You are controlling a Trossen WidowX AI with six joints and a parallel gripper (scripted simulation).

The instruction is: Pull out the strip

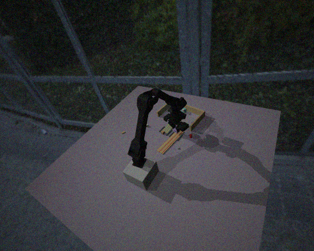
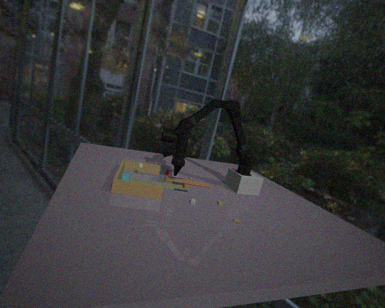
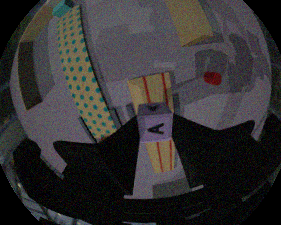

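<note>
My gripper tip is now 10 cm to the left of the small red cube and 2 cm above it. Round my gripper tip: pale purple labelled cube (1 cm above).
</note>
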